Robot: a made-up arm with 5 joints. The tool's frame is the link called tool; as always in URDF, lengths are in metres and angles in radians.
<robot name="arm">
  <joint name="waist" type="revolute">
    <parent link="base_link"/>
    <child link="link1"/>
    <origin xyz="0.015 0.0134 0.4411" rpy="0 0 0"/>
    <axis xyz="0 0 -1"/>
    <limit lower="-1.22" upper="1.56"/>
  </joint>
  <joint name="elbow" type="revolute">
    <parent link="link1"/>
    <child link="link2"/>
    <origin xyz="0.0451 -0.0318 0.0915" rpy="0 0 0"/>
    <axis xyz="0 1 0"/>
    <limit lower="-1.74" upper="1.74"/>
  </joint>
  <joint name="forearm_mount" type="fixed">
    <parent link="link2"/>
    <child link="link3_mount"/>
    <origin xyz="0.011 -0.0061 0.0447" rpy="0 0 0"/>
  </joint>
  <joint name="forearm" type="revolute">
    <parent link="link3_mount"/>
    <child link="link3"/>
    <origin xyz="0.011 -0.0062 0.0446" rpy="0 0 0"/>
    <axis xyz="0 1 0"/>
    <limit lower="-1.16" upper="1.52"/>
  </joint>
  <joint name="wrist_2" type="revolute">
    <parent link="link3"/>
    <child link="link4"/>
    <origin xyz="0.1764 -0.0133 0.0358" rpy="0 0 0"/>
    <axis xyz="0 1 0"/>
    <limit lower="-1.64" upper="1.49"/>
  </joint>
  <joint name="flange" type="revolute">
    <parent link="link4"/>
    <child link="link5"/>
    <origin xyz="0.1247 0.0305 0.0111" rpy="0 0 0"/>
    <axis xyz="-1 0 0"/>
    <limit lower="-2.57" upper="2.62"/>
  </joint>
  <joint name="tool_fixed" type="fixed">
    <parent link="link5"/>
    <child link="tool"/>
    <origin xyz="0.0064 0.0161 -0.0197" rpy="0 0 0"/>
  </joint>
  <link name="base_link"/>
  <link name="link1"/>
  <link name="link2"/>
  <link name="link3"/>
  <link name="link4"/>
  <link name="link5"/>
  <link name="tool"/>
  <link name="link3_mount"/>
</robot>
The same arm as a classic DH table. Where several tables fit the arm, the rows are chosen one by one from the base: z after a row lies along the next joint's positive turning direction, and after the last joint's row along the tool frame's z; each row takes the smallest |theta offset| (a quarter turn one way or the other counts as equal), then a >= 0, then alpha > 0; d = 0 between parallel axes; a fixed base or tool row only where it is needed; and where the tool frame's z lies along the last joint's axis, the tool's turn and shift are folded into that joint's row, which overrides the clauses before.
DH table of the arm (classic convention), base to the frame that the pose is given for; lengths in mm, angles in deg. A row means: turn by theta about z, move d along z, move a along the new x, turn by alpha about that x. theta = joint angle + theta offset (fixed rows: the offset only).
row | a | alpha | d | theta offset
base (fixed) | 20.1 | 180 | 0 | 41.78
waist | 45.1 | 90 | -532.6 | 41.78
elbow | 92 | 0 | 0 | -76.16
forearm | 180 | 0 | 0 | 64.69
wrist_2 | 11.1 | 90 | -26.9 | -78.53
flange | 16.1 | 90 | -131.1 | 90
tool (fixed) | 0 | 0 | -19.7 | -90
Joint limits (deg, base to tool): -69.9..89.38 -99.69..99.69 -66.46..87.09 -93.97..85.37 -147.25..150.11

